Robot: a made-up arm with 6 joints. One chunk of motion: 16 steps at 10 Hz.
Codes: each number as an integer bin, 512 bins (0 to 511) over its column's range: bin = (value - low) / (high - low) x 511, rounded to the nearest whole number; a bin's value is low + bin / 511 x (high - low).
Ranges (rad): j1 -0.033..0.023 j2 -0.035..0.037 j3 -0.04..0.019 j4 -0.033..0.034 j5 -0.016..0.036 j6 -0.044..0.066
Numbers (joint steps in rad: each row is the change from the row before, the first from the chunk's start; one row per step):
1: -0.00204 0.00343 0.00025 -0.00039 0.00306 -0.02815
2: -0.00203 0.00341 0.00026 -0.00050 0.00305 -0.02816
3: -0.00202 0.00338 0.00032 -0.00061 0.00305 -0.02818
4: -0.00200 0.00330 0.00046 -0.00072 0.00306 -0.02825
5: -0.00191 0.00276 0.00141 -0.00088 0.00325 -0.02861
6: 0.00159 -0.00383 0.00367 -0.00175 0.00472 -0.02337
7: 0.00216 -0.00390 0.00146 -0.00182 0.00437 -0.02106
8: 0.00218 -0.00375 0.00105 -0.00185 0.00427 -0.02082
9: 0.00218 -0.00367 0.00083 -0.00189 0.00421 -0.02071
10: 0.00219 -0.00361 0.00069 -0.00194 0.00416 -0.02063
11: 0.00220 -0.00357 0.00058 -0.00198 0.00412 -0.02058
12: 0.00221 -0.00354 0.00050 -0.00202 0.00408 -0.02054
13: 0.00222 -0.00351 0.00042 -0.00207 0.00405 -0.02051
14: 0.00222 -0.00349 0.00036 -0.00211 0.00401 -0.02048
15: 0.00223 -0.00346 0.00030 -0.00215 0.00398 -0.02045
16: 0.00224 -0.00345 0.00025 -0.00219 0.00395 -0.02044
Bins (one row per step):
1: 283 273 349 249 187 74
2: 283 273 349 248 187 74
3: 283 272 349 247 187 73
4: 283 272 350 246 187 73
5: 284 268 359 245 189 71
6: 316 221 378 238 204 96
7: 321 221 359 238 200 107
8: 321 222 356 238 199 108
9: 321 222 354 237 199 108
10: 321 223 352 237 198 109
11: 321 223 351 237 198 109
12: 321 223 351 236 197 109
13: 321 223 350 236 197 109
14: 321 224 350 236 197 109
15: 321 224 349 235 196 109
16: 322 224 349 235 196 109

